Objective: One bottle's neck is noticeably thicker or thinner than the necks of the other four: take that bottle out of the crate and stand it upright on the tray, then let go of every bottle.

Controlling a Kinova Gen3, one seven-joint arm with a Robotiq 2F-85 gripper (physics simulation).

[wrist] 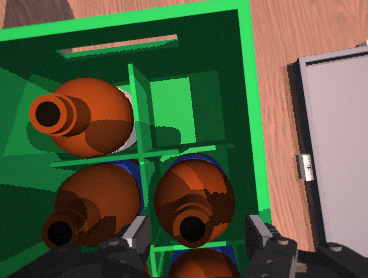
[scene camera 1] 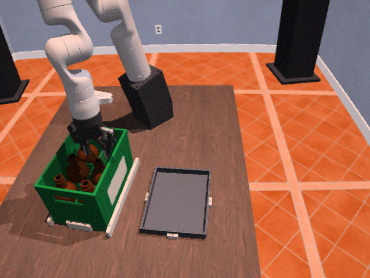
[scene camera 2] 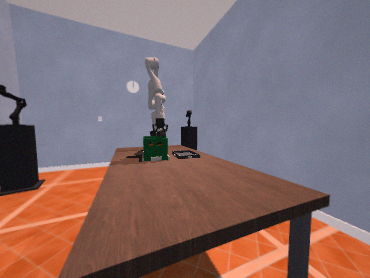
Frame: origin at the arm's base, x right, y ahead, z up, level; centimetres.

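Seen in the pictures: gripper, between the fingertips: (wrist: 197,231) (scene camera 1: 98,155) (scene camera 2: 160,136); arm's base, origin of its link: (scene camera 1: 139,74) (scene camera 2: 157,130).
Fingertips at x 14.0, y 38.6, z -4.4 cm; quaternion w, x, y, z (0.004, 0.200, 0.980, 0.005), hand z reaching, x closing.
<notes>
Offsets run from my fingertips to a thing's top centre. "*": to the spot under its first point.
The green crate {dy -1.3, dx +4.6, dz -0.5 cm} (scene camera 1: 75,212) (scene camera 2: 155,152) holds five brown bottles. In the wrist view, one bottle {dy -10.6, dx +6.1, dz -1.7 cm} (scene camera 1: 88,153) (wrist: 100,115) stands top left, one {dy -2.9, dx +8.9, dz -1.7 cm} (scene camera 1: 76,169) (wrist: 95,195) below it, one {dy +0.3, dx +0.5, dz -1.7 cm} (scene camera 1: 98,172) (wrist: 195,185) at middle right and one {dy +8.7, dx +3.3, dz -1.7 cm} (scene camera 1: 86,187) (wrist: 205,262) at the bottom edge, its neck hidden there. The fifth bottle {dy +5.3, dx +11.6, dz -1.7 cm} (scene camera 1: 61,182) is at the crate's front left. I cannot tell which neck differs. My gripper (scene camera 1: 97,150) (scene camera 2: 159,131) (wrist: 197,231) is open and empty over the crate, its fingers either side of the middle-right bottle's neck as seen from above. The tray {dy +6.6, dx -22.0, dz -15.5 cm} (scene camera 1: 175,200) (scene camera 2: 186,154) (wrist: 345,150) bears no bottle.
The crate's top-right compartment {* dy -8.9, dx -0.6, dz -17.2 cm} (wrist: 172,110) in the wrist view is empty. Thin green dividers {* dy -9.3, dx +1.7, dz -9.3 cm} (wrist: 139,110) separate the compartments. White strips {* dy +3.9, dx -4.8, dz -15.6 cm} (scene camera 1: 123,197) border the crate's base. The tray has a low dark rim. The robot's black pedestal (scene camera 1: 150,102) stands on the table behind.
</notes>
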